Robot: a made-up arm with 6 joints.
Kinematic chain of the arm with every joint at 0, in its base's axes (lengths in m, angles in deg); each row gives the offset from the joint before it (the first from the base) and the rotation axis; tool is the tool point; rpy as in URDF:
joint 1: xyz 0 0 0.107 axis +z
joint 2: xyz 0 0 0 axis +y
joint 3: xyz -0.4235 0 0.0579 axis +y
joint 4: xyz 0.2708 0 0.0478 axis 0.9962 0 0.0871
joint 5: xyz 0 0 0 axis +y
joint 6: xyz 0.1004 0 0.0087 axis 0.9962 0 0.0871
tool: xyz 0 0 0 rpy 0 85 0
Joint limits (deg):
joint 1: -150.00..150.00
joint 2: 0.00..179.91
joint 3: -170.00..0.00
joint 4: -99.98..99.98
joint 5: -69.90..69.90
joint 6: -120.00..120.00
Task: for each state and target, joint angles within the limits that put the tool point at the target. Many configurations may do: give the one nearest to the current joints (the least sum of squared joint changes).
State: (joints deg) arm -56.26 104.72 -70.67 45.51 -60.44 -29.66
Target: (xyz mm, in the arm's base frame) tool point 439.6 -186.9 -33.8
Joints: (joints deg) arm -16.84 145.03 -52.48 42.51 -49.22 -29.66
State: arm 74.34 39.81 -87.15 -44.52 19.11 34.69
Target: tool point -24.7 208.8 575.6
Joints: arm 101.38 60.94 -66.15 -41.08 14.81 34.69
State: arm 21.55 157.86 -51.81 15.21 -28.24 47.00
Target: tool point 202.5 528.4 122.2
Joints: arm 70.00 130.15 -65.76 10.49 -31.54 47.00
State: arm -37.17 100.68 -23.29 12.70 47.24 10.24
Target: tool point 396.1 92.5 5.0
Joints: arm 10.09 136.50 -56.15 21.25 36.34 10.24
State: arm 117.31 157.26 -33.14 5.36 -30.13 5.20
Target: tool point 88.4 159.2 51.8
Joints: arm 68.20 131.36 -0.76 22.70 -36.24 5.20
